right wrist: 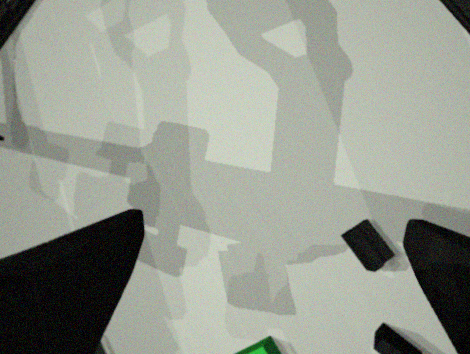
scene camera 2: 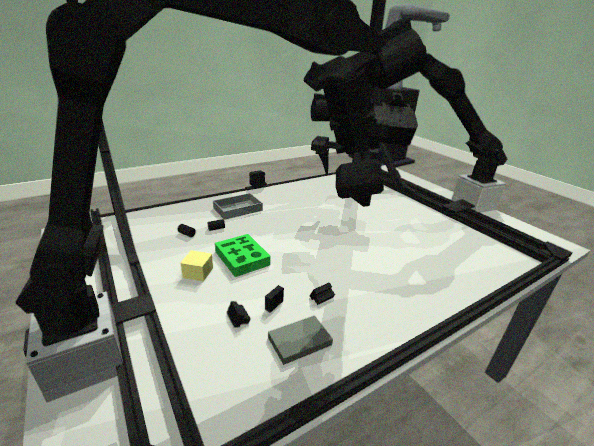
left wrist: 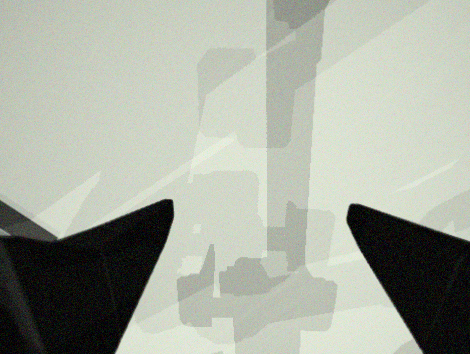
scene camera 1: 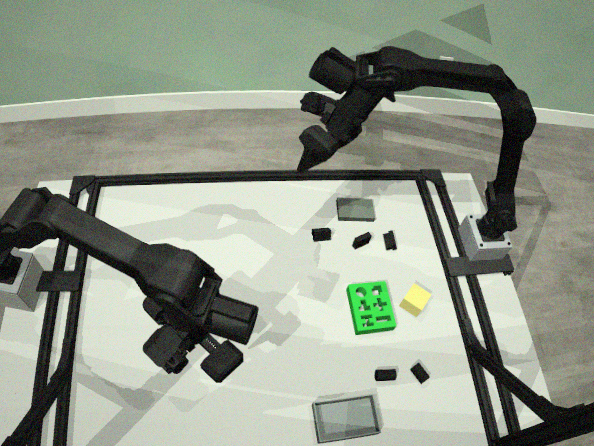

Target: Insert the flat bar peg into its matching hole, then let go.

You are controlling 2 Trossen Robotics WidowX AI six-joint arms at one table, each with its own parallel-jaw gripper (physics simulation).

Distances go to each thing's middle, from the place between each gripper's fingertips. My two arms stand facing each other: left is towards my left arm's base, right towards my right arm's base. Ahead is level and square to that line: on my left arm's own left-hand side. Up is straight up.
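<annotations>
From my right hand: green hole block [scene camera 1: 373, 314] 22 cm behind, 12 cm to the right, 22 cm below; grey flat plate [scene camera 2: 296, 340] 5 cm ahead, 15 cm to the right, 23 cm below; yellow cube [scene camera 2: 196, 265] 22 cm behind, 23 cm to the right, 21 cm below; grey tray [scene camera 1: 359, 413] 45 cm behind, 2 cm to the right, 22 cm below.
From my left hand: green hole block 37 cm to the right, 8 cm ahead, 9 cm below; grey flat plate 40 cm to the right, 35 cm ahead, 10 cm below; yellow cube 47 cm to the right, 8 cm ahead, 9 cm below. Left hand itself: 15 cm past the grey tray, 26 cm to the left of it, 9 cm above it.
</annotations>
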